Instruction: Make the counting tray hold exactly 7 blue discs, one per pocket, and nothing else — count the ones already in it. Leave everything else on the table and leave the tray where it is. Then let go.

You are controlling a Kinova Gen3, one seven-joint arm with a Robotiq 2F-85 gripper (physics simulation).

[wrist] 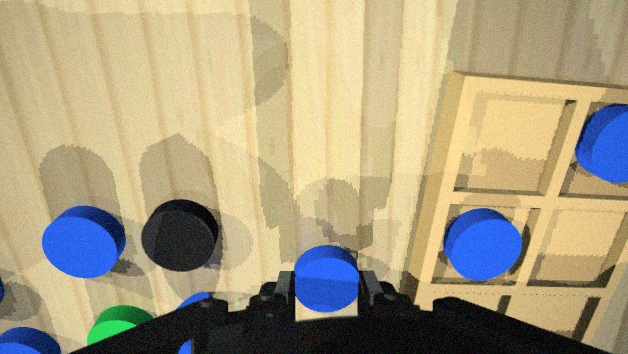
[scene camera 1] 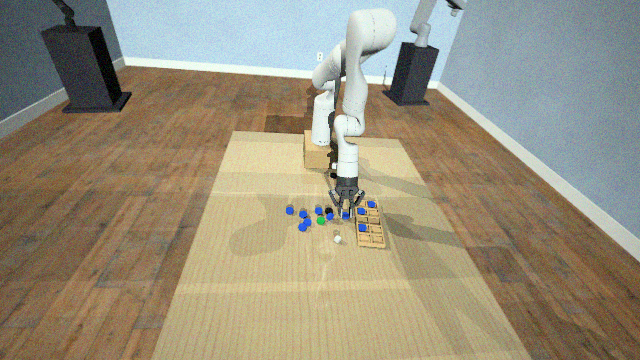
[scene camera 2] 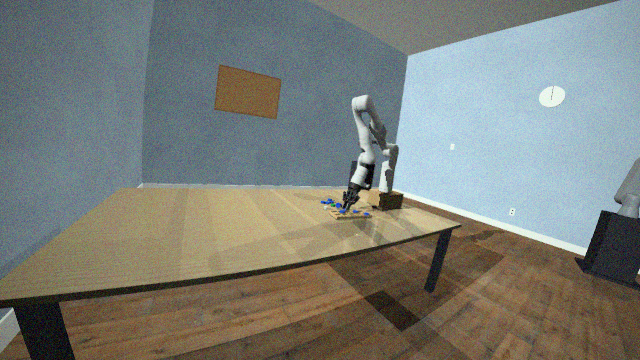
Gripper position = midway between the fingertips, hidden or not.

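Blue disc (wrist: 326, 277): carried by my gripper (scene camera 1: 345, 217), touching nothing else. Blue disc (wrist: 84, 241): on the table. Green disc (wrist: 116, 319): on the table. Blue disc (wrist: 594, 149): resting on a wooden counting tray (scene camera 1: 373, 236). Blue disc (wrist: 481, 244): on the wooden counting tray.
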